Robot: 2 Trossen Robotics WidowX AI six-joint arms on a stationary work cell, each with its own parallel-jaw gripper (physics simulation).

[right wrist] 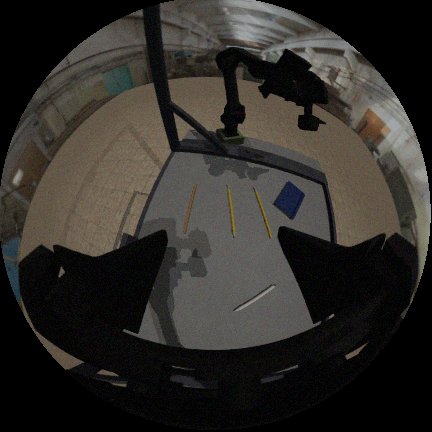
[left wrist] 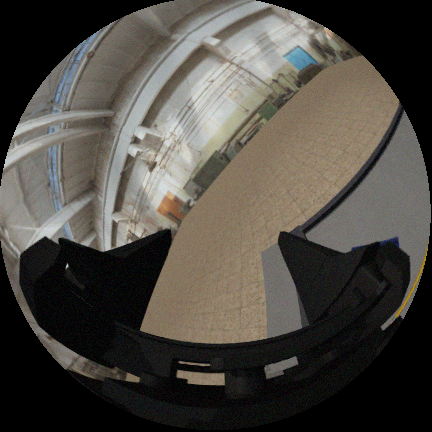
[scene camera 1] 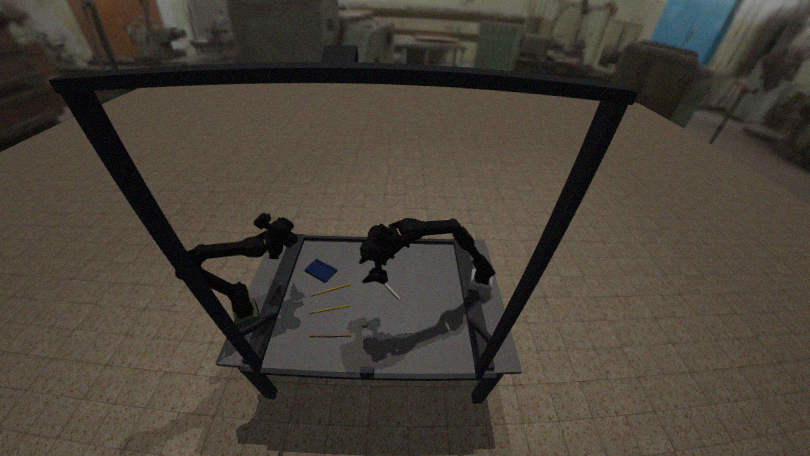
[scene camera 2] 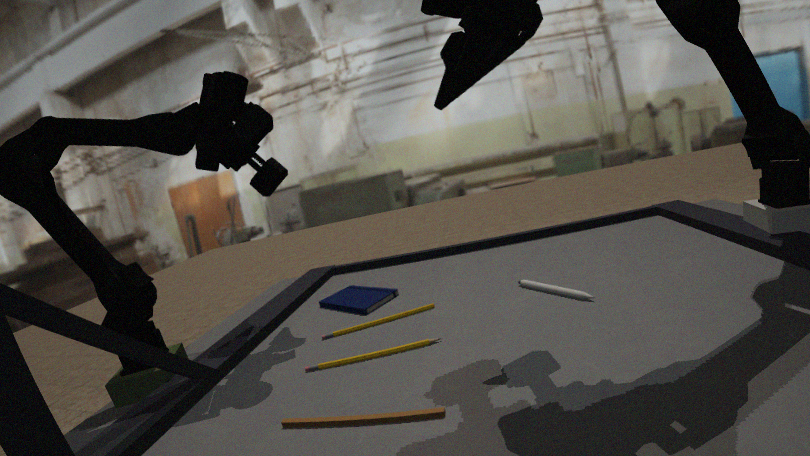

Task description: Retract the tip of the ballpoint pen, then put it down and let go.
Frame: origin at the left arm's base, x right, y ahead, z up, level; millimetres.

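Where they show: left gripper, fingertip midpoint: (right wrist: 325,110) (left wrist: 226,236) (scene camera 2: 254,158); right gripper, fingertip midpoint: (right wrist: 223,234) (scene camera 1: 361,272) (scene camera 2: 443,102); left arm's base, origin of the base link: (right wrist: 229,132) (scene camera 1: 244,311); right arm's base, origin of the base link: (scene camera 1: 481,278) (scene camera 2: 785,202).
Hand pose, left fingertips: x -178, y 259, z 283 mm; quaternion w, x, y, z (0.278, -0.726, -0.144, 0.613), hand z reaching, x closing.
Note:
Things, the pixels of their top centre, and the offset from my left fingertips. Level surfaces: height alone.
- white ballpoint pen, middle of its top: (scene camera 2: 553,284) (right wrist: 255,299) (scene camera 1: 390,287) dx +349, dy +374, dz -310 mm
- grey table, its level: dz -323 mm
- blue notebook, middle of its top: (scene camera 2: 356,295) (right wrist: 291,197) (scene camera 1: 320,269) dx +81, dy +122, dz -311 mm
- orange-brown stick, middle of its top: (scene camera 2: 357,417) (right wrist: 189,206) (scene camera 1: 330,335) dx +440, dy +37, dz -316 mm
The white ballpoint pen (scene camera 1: 391,291) (scene camera 2: 555,289) (right wrist: 254,298) lies flat on the grey table (scene camera 1: 425,317) (scene camera 2: 651,266) (right wrist: 215,325). Its tapered end points right in scene camera 2 and lower left in the right wrist view; whether the writing tip is out is too small to tell. My right gripper (scene camera 1: 363,271) (right wrist: 223,234) is open and empty, raised above the table; the pen shows below, between its fingers in the right wrist view. My left gripper (left wrist: 226,236) is open and empty, raised near the table's left edge, far from the pen.
A blue notebook (scene camera 1: 320,270) (scene camera 2: 359,299) (right wrist: 289,200), two yellow pencils (scene camera 1: 331,290) (scene camera 1: 330,309) (scene camera 2: 378,321) (scene camera 2: 372,355) and an orange-brown stick (scene camera 1: 330,336) (scene camera 2: 363,418) (right wrist: 190,209) lie left of the pen in scene camera 1. A dark frame (scene camera 1: 340,74) stands around the table.

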